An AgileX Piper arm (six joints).
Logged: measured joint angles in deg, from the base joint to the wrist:
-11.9, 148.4, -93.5, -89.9, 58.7, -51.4
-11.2, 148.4, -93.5, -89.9, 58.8, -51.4
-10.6, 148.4, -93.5, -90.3, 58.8, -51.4
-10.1, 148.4, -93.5, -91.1, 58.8, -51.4
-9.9, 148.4, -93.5, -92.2, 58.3, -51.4
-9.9, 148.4, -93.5, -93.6, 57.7, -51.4
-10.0, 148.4, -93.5, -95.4, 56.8, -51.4
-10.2, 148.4, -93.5, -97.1, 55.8, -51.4
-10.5, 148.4, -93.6, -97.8, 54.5, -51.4
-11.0, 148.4, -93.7, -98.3, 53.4, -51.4
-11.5, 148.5, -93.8, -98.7, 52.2, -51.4
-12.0, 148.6, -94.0, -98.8, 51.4, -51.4
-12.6, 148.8, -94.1, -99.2, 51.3, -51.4
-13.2, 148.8, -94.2, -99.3, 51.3, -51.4
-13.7, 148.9, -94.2, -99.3, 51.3, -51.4
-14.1, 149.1, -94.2, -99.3, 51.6, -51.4
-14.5, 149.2, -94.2, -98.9, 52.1, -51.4
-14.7, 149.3, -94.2, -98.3, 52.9, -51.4
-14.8, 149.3, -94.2, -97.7, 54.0, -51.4
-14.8, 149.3, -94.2, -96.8, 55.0, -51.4
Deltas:
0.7, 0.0, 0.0, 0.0, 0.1, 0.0
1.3, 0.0, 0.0, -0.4, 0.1, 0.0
1.8, 0.0, 0.0, -1.2, 0.1, 0.0
2.0, 0.0, 0.0, -2.3, -0.4, 0.0
2.0, 0.0, 0.0, -3.7, -1.0, 0.0
1.9, 0.0, 0.0, -5.5, -1.9, 0.0
1.7, 0.0, 0.0, -7.2, -2.9, 0.0
1.4, 0.0, -0.1, -7.9, -4.2, 0.0
0.9, 0.0, -0.2, -8.4, -5.3, 0.0
0.4, 0.1, -0.3, -8.8, -6.5, 0.0
-0.1, 0.2, -0.5, -8.9, -7.3, 0.0
-0.7, 0.4, -0.6, -9.3, -7.4, 0.0
-1.3, 0.4, -0.7, -9.4, -7.4, 0.0
-1.8, 0.5, -0.7, -9.4, -7.4, 0.0
-2.2, 0.7, -0.7, -9.4, -7.1, 0.0
-2.6, 0.8, -0.7, -9.0, -6.6, 0.0
-2.8, 0.9, -0.7, -8.4, -5.8, 0.0
-2.9, 0.9, -0.7, -7.8, -4.7, 0.0
-2.9, 0.9, -0.7, -6.9, -3.7, 0.0

